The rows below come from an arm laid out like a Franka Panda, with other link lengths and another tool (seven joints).
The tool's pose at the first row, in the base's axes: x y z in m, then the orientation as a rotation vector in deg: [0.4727, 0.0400, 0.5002, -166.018, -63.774, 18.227]
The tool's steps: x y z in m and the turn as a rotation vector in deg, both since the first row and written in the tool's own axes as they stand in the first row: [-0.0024, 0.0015, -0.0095, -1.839, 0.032, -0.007]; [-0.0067, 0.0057, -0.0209, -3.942, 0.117, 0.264]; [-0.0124, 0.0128, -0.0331, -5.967, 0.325, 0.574]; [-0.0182, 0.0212, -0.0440, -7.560, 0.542, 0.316]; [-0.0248, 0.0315, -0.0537, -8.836, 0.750, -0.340]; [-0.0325, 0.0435, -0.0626, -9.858, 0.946, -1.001]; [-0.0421, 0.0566, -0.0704, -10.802, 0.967, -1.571]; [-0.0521, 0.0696, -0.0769, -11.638, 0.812, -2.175]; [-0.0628, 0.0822, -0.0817, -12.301, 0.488, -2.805]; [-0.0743, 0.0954, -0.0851, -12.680, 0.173, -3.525]
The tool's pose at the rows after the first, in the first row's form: [0.4738, 0.0378, 0.5098, 166.717, 64.333, -17.226]; [0.4757, 0.0324, 0.5214, 165.062, 63.560, -15.754]; [0.4787, 0.0240, 0.5337, 163.539, 62.754, -14.186]; [0.4822, 0.0144, 0.5446, 162.130, 62.853, -12.892]; [0.4861, 0.0029, 0.5544, 160.807, 63.573, -11.817]; [0.4902, -0.0107, 0.5634, 159.692, 64.333, -10.920]; [0.4934, -0.0264, 0.5715, 158.605, 64.951, -10.318]; [0.4960, -0.0424, 0.5785, 157.517, 65.611, -10.025]; [0.4976, -0.0587, 0.5840, 156.493, 66.318, -10.066]; [0.4986, -0.0760, 0.5882, 155.675, 67.208, -10.261]
